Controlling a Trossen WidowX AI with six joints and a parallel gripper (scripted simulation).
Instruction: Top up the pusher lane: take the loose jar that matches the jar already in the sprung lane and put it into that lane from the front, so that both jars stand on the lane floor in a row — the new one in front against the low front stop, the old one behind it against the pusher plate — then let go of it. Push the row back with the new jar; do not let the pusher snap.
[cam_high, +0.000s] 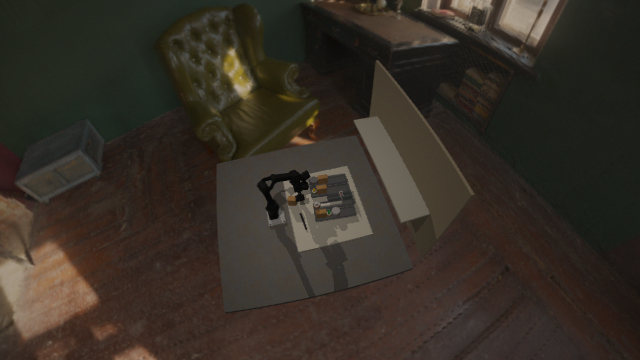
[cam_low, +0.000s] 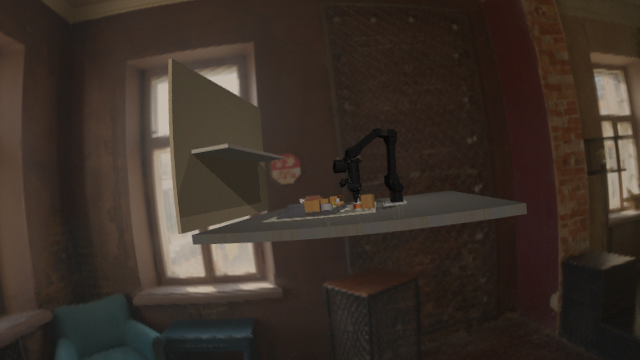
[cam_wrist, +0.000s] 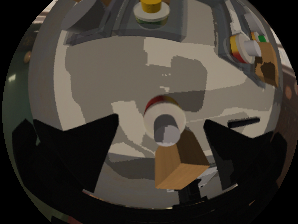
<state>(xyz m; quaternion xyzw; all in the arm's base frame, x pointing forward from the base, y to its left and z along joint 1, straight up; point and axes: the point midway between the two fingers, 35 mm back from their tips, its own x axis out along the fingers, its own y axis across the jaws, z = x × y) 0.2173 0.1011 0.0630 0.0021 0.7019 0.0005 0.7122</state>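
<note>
My gripper tip is now 10 mm past the dark rod, 200 mm to the left of it and 30 mm above it. The rest, counted from my gripper tip: lane rack 260 mm ahead, 100 mm to the right, 20 mm below.
</note>
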